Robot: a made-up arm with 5 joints. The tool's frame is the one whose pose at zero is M.
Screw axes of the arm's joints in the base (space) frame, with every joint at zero. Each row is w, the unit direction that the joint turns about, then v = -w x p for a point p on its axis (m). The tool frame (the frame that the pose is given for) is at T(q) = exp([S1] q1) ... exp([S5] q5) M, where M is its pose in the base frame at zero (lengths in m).
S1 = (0, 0, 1, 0.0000, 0.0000, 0.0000)
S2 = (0, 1, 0, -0.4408, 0.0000, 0.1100)
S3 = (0, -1, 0, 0.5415, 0.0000, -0.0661)
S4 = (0, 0, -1, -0.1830, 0.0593, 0.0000)
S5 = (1, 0, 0, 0.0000, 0.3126, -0.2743)
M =
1 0 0 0.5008
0 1 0 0.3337
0 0 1 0.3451
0 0 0 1
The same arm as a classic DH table. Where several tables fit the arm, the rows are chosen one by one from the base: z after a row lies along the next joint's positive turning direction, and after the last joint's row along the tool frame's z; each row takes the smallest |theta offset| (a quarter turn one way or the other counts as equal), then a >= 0, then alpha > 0; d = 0 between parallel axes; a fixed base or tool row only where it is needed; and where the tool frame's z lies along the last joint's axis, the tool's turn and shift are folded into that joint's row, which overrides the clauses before.
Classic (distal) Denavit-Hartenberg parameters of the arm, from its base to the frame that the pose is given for. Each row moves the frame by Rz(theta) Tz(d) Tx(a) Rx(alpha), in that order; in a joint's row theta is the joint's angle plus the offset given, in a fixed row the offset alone. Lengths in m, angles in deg.
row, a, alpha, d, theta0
joint 1, 0.1100, -90.00, 0.4408, 0.00
joint 2, -0.1099, 180.00, 0.0000, 66.45
joint 3, -0.0068, 90.00, -0.1830, 66.45
joint 4, 0.0913, -90.00, 0.2289, -90.00
joint 5, 0.0594, -90.00, 0.4415, 0.00
tool (fixed), 0.0000, 0.00, 0.0325, -90.00

